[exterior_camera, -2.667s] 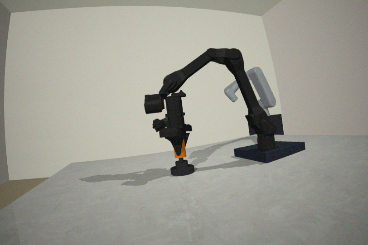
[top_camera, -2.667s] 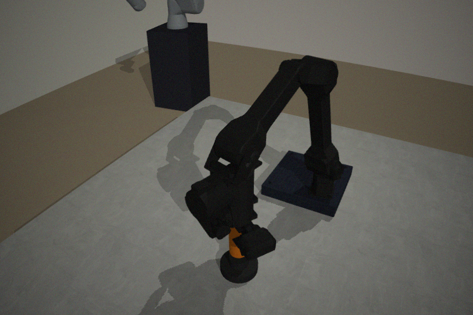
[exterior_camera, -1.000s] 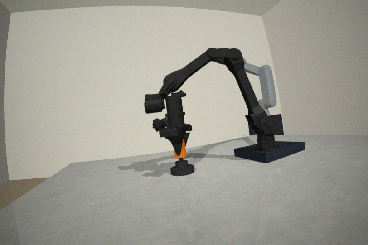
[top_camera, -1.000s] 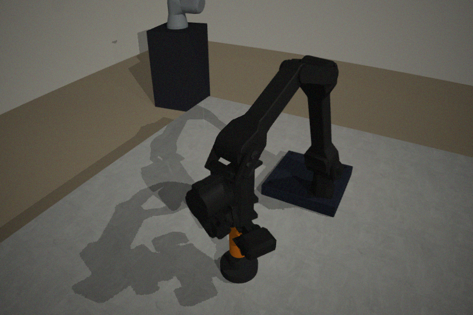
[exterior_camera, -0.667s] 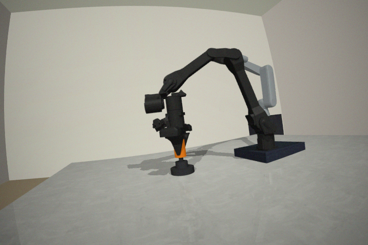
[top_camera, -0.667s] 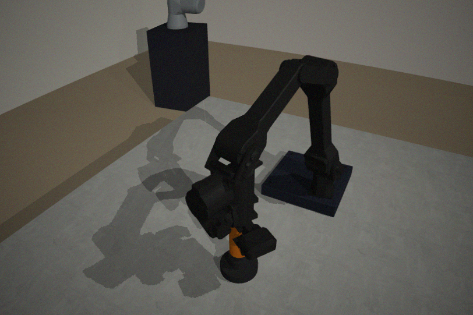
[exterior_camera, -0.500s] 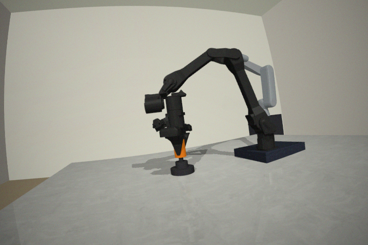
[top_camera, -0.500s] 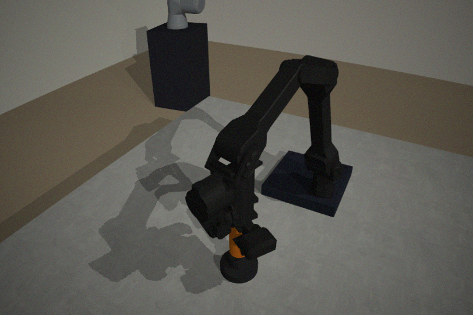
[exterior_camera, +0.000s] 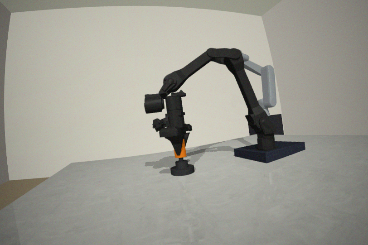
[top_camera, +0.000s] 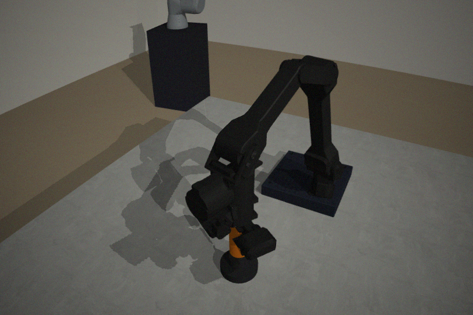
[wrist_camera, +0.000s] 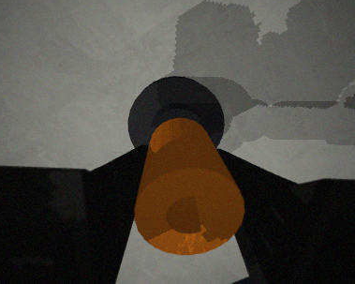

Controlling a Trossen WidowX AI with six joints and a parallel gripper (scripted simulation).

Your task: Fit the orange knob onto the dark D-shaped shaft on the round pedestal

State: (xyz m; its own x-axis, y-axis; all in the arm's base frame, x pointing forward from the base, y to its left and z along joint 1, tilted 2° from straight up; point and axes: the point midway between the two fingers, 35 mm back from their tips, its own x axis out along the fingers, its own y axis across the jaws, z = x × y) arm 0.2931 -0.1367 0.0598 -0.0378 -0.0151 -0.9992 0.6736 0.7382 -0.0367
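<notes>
My gripper tip is 20 mm below the orange knob. The rest, counted from my gripper tip: dark round pedestal 40 mm below.
</notes>
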